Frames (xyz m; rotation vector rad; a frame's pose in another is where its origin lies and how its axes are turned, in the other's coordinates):
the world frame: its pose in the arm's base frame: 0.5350 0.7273 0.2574 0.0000 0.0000 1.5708
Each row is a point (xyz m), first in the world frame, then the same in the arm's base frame.
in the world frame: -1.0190 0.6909 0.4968
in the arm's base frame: -0.1559 -0.2917 0.7542
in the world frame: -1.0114 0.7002 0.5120
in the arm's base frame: -0.1652 -0.2841 0.7694
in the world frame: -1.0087 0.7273 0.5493
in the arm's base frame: -0.1923 -0.2814 0.8067
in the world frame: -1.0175 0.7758 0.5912
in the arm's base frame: -0.2408 -0.2902 0.8486
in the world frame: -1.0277 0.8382 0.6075
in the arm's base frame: -0.3032 -0.3004 0.8649
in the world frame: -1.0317 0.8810 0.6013
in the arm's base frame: -0.3460 -0.3044 0.8587
